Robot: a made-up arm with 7 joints.
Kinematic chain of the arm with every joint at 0, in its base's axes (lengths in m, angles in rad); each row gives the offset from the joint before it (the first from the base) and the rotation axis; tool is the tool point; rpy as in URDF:
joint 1: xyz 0 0 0.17 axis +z
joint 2: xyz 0 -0.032 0.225 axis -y
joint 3: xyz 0 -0.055 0.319 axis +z
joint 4: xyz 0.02 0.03 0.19 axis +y
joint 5: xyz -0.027 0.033 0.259 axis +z
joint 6: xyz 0 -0.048 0.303 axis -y
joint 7: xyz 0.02 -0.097 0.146 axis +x
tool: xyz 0 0 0 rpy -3.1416 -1.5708 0
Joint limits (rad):
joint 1: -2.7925..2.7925
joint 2: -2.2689..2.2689
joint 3: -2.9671..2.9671
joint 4: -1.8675..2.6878
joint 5: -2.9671..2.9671
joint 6: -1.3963..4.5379
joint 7: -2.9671..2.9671
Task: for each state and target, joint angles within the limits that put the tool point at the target. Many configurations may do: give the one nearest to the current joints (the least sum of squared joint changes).
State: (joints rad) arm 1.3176 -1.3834 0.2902 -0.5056 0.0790 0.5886 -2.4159
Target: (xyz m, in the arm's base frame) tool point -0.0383 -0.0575 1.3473
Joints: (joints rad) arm 1.2701 -0.6722 -0.2733 -1.1110 -0.1209 0.6992 -2.4159
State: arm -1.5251 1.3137 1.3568 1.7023 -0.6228 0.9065 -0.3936
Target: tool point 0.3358 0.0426 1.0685
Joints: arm -1.5958 1.0620 0.6832 2.0209 -0.4331 0.8394 -0.3936
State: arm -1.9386 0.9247 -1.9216 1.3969 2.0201 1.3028 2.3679
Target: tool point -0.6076 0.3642 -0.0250
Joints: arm -1.5158 1.5436 -2.2773 1.5202 1.9515 1.2077 2.3679
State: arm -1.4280 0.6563 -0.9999 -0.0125 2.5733 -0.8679 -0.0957
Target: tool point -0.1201 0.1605 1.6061
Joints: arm -1.4395 0.3453 -1.1456 0.1382 2.5964 -0.2964 -0.0957
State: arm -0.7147 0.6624 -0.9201 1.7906 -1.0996 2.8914 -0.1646
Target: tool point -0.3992 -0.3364 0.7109
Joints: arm -0.5765 0.8016 -1.2842 2.3540 -0.9179 3.0606 -0.1646
